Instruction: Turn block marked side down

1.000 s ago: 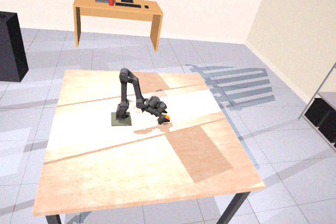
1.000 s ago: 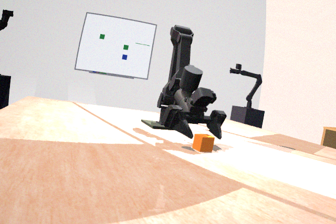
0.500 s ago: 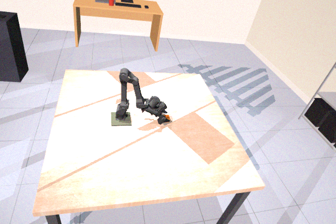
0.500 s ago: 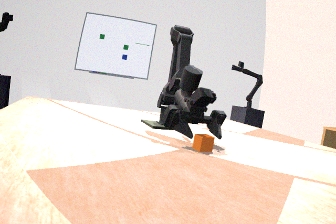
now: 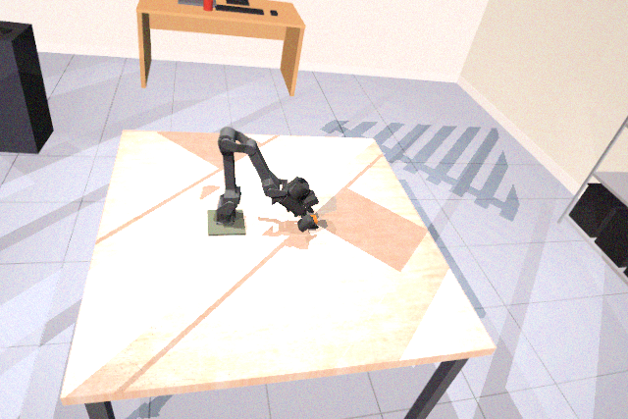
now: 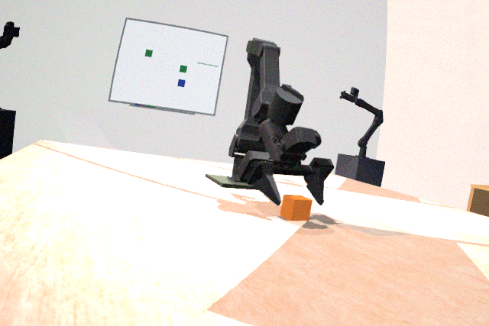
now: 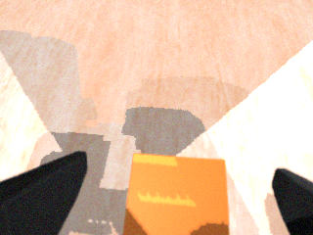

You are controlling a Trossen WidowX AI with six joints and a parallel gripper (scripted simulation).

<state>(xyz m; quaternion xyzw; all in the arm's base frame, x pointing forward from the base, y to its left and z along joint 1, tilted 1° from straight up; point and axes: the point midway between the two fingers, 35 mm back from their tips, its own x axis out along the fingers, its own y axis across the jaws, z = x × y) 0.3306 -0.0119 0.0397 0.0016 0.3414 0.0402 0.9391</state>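
My gripper tip is now 3 cm past the block and 1 cm above it.
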